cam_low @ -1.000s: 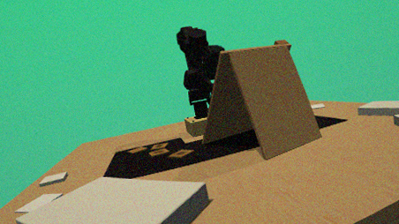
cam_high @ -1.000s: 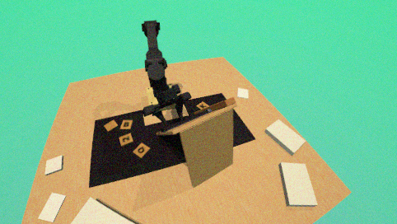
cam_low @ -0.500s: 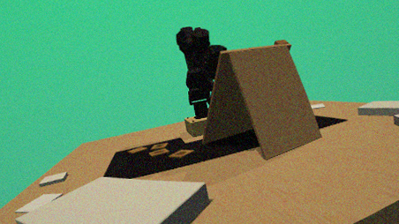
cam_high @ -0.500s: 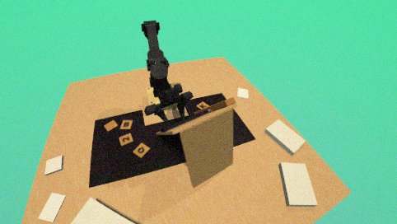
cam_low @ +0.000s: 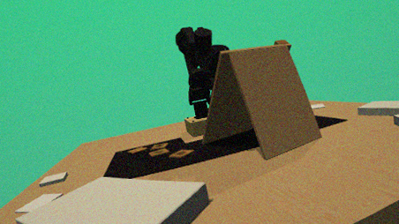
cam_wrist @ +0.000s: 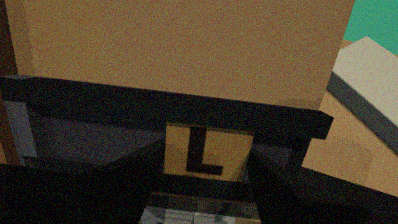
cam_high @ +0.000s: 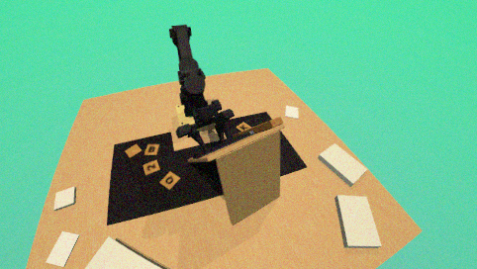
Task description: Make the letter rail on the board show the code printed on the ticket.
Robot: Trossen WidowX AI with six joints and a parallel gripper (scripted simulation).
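The white ticket is 6 cm behind my gripper tip, 1 cm to the right of it and 7 cm below it. Round my gripper tip: black mat: 15 cm behind, 3 cm to the right, 16 cm below.
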